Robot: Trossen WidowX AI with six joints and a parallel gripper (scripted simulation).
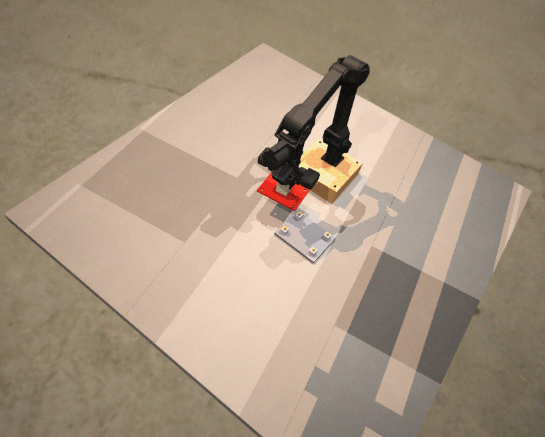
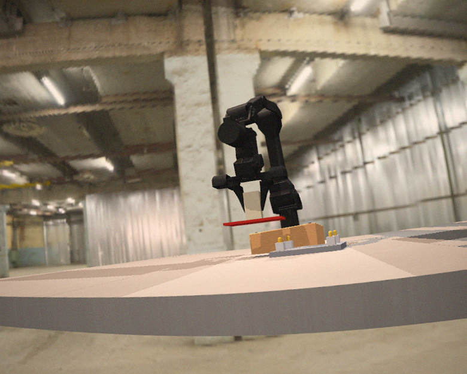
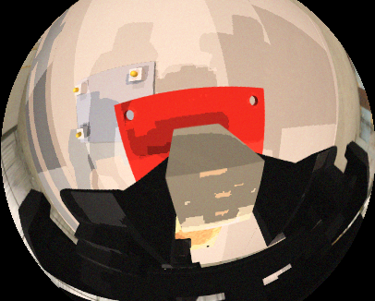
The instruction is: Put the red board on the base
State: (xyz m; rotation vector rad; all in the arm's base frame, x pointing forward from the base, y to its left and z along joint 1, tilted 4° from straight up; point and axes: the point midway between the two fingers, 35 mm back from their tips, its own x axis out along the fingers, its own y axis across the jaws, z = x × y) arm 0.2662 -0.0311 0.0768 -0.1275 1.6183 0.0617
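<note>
Right now the grey base is 130 mm to the left of my gripper tip, 110 mm below it and 40 mm ahead of it. Also, from my gripper tip: red board (10 mm below).
</note>
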